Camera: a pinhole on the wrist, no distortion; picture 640 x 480 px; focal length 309.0 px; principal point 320.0 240.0 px. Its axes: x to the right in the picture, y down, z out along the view. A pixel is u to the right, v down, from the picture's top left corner.
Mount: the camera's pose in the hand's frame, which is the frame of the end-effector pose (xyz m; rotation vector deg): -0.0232 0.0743 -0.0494 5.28 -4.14 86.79
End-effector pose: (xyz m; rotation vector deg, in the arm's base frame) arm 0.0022 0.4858 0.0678 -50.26 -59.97 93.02
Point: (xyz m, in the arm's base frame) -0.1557 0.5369 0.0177
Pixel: 400 22
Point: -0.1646 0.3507 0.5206
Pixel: 54 293
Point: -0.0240 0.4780 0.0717
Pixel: 104 148
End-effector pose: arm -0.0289 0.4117 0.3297 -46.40 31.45 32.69
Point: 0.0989 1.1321 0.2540
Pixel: 516 66
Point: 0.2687 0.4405 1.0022
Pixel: 31 328
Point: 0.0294 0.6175 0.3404
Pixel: 357 97
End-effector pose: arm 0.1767 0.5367 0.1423 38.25 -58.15 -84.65
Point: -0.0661 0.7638 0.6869
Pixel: 525 302
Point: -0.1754 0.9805 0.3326
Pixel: 309 428
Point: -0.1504 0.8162 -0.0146
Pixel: 28 415
